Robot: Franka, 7 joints.
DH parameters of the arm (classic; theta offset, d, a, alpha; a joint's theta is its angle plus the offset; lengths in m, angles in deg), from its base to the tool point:
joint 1: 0 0.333 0 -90
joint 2: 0 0 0 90
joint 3: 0 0.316 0.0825 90
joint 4: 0 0 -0.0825 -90
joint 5: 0 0.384 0 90
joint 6: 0 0 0.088 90
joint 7: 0 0.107 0 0
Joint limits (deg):
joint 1: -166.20..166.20
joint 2: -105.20..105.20
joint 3: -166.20..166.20
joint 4: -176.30..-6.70
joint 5: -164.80..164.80
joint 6: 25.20..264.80
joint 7: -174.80..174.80
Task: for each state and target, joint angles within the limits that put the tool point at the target. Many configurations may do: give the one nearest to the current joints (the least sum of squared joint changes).
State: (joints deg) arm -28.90 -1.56 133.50 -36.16 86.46 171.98 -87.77
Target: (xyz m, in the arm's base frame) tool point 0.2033 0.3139 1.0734
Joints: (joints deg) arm -35.46 9.00 118.37 -46.54 85.81 166.87 -87.77
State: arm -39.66 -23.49 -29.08 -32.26 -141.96 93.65 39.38
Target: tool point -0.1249 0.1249 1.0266
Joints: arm -50.03 -6.13 -34.86 -6.70 -149.32 45.38 39.38
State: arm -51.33 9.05 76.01 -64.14 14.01 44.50 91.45
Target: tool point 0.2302 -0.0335 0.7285
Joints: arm -58.30 -36.61 26.94 -98.04 -1.05 25.20 91.45
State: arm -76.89 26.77 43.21 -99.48 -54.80 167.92 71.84
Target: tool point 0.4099 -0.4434 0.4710
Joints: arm -87.02 6.76 35.46 -117.07 -57.52 169.60 71.84
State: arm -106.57 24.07 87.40 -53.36 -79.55 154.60 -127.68
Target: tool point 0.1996 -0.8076 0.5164
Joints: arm -97.19 70.37 71.66 -34.90 -77.50 145.05 -127.68
